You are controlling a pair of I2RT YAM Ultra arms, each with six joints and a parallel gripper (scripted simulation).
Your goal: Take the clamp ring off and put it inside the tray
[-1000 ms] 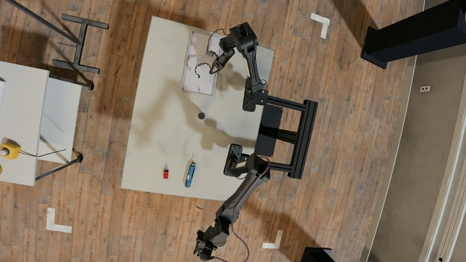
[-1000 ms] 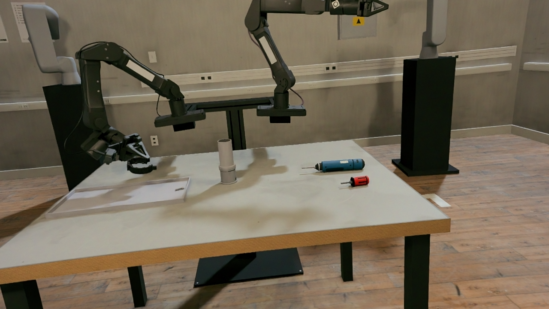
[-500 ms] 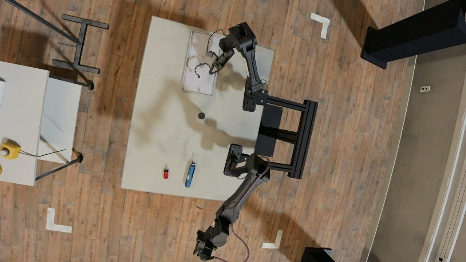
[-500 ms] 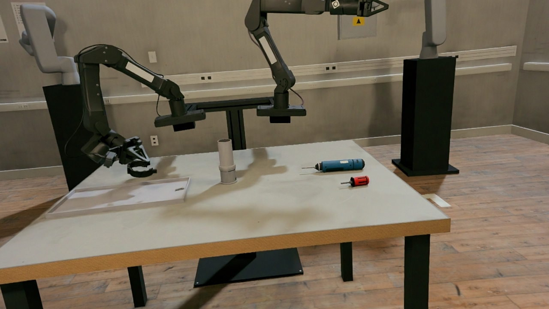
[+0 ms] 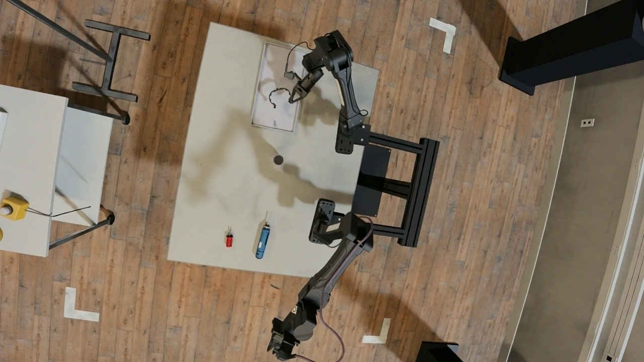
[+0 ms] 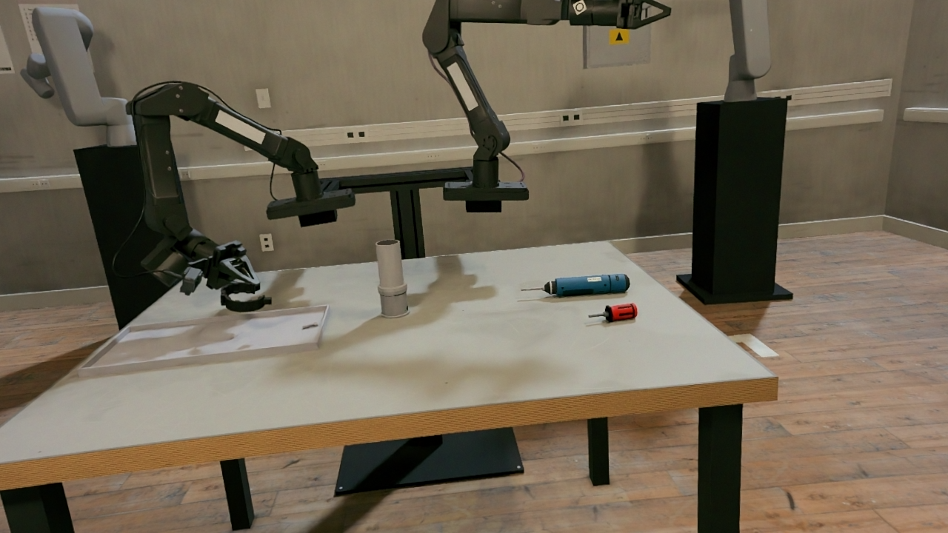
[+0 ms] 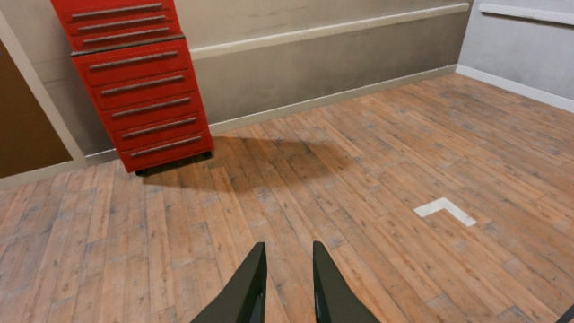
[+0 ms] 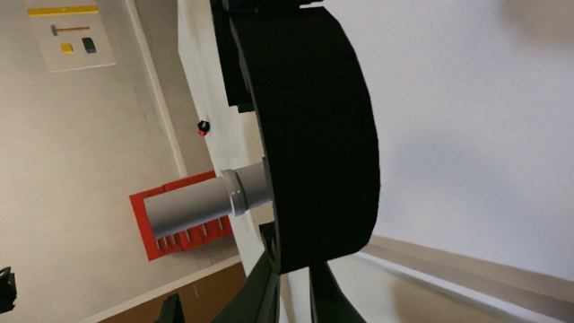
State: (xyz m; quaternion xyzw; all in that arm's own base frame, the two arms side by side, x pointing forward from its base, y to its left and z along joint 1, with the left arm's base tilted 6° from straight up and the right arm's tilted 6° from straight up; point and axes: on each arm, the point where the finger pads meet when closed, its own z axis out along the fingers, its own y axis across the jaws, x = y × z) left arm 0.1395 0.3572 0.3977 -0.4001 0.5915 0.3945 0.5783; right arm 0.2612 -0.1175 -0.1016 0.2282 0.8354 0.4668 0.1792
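Note:
Now: right hand 6 cm short of the black clamp ring, 1 cm to the left of it and 1 cm above it. Round my right hand: pale link tube: 28 cm to the left, 2 cm above, 1 cm behind; then white tray: 8 cm below, 7 cm ahead, 6 cm to the right; then small screw: 12 cm to the left, 8 cm below, 5 cm ahead.

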